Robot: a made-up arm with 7 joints.
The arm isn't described. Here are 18 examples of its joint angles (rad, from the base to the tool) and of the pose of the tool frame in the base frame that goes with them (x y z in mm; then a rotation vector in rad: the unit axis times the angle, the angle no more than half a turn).
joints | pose
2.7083 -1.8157 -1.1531 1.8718 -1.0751 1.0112 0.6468 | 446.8 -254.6 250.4 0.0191 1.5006 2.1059
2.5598 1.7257 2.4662 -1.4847 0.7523 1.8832 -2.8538 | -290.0 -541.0 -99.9 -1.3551 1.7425 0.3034
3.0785 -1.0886 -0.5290 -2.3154 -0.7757 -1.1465 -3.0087 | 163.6 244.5 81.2 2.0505 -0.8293 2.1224
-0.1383 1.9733 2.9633 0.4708 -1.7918 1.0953 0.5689 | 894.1 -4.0 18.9 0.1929 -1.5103 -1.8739
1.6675 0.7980 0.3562 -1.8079 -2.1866 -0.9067 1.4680 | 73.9 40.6 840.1 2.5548 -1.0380 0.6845
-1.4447 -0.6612 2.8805 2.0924 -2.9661 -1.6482 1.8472 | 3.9 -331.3 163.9 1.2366 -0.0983 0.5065
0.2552 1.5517 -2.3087 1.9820 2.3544 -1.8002 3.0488 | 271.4 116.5 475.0 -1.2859 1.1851 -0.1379
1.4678 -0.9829 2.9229 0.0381 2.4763 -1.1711 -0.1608 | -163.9 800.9 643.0 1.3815 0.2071 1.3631
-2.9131 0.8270 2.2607 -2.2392 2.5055 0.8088 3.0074 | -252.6 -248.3 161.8 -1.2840 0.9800 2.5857
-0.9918 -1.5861 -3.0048 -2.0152 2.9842 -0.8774 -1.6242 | -130.9 -329.1 677.6 -0.6273 -2.9001 -0.7656
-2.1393 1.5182 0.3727 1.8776 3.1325 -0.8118 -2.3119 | 18.8 315.6 -181.9 -0.6400 -0.9005 -0.3798
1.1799 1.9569 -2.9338 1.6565 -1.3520 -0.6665 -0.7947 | 392.0 -470.8 482.3 1.1894 -1.9198 -0.6094
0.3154 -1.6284 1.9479 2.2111 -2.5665 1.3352 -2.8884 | -389.4 -299.2 85.8 -1.3272 1.2023 -0.2159
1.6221 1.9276 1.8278 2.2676 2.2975 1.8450 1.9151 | -325.2 -314.9 285.7 -0.5856 2.3825 1.4072
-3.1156 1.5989 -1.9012 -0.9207 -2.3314 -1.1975 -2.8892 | -787.6 293.5 -7.6 -0.7190 0.5894 -0.9278
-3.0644 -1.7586 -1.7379 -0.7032 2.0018 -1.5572 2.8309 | 803.7 186.2 7.5 0.0873 -0.2491 -2.8219
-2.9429 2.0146 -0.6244 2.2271 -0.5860 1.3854 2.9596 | -65.2 -184.2 -24.8 -2.7516 0.7421 0.6727
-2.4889 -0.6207 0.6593 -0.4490 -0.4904 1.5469 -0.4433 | 390.8 -389.8 903.1 0.6756 2.5789 -0.4224
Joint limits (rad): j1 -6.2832..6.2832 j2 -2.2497..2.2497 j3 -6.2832..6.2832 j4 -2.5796..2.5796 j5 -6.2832..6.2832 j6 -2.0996..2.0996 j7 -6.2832..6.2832
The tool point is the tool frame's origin. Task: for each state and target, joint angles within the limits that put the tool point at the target. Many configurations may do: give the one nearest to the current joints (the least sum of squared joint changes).
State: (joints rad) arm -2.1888 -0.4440 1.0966 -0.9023 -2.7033 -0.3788 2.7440
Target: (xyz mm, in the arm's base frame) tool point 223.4 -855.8 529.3
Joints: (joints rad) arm -2.0815 -0.9979 0.9887 -0.6862 -2.6950 -0.3461 2.7440
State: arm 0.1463 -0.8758 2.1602 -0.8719 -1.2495 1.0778 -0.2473
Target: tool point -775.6 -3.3 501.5
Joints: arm -0.3020 -1.5109 2.1026 -0.9261 -1.2610 1.3171 -0.2473
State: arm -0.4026 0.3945 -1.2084 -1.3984 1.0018 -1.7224 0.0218
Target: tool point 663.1 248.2 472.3
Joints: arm -0.9249 1.2371 -1.6588 -0.9510 1.0266 -1.6020 0.0218
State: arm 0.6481 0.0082 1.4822 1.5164 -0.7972 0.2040 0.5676
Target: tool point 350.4 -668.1 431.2
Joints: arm 0.4624 0.7937 1.0110 1.2983 -0.8191 0.2070 0.5676
